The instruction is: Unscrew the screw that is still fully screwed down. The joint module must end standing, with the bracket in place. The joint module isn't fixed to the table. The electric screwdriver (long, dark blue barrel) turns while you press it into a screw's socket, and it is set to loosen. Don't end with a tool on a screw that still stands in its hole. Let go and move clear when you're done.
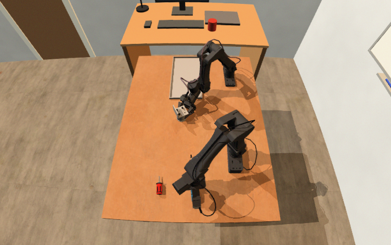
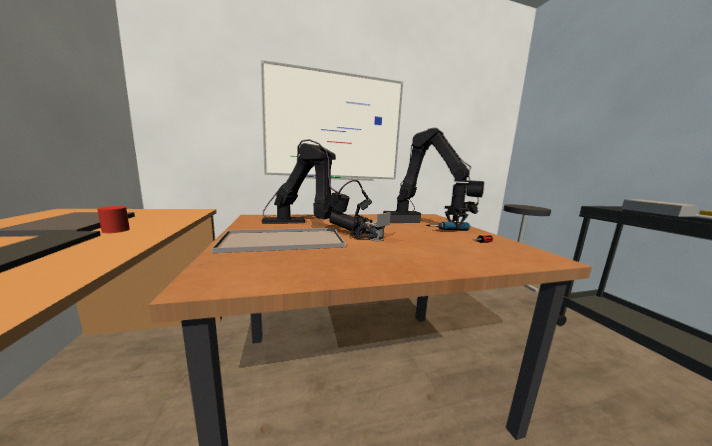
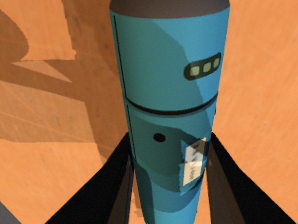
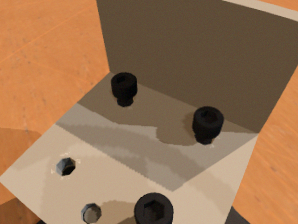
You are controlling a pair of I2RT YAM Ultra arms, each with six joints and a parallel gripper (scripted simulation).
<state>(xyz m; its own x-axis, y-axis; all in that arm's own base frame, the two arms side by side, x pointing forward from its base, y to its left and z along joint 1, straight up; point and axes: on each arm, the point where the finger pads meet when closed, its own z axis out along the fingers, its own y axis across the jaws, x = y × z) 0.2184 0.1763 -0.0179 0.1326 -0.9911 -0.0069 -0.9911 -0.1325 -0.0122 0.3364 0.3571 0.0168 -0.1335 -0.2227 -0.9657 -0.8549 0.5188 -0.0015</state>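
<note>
Right now the l-shaped bracket is 5 cm above my right hand. Round my right hand: small red screwdriver (43 cm to the left, 8 cm ahead, 1 cm below); then grey bit (29 cm to the left, 8 cm behind, 1 cm above); then grey tray (36 cm to the right, 2 cm below).
</note>
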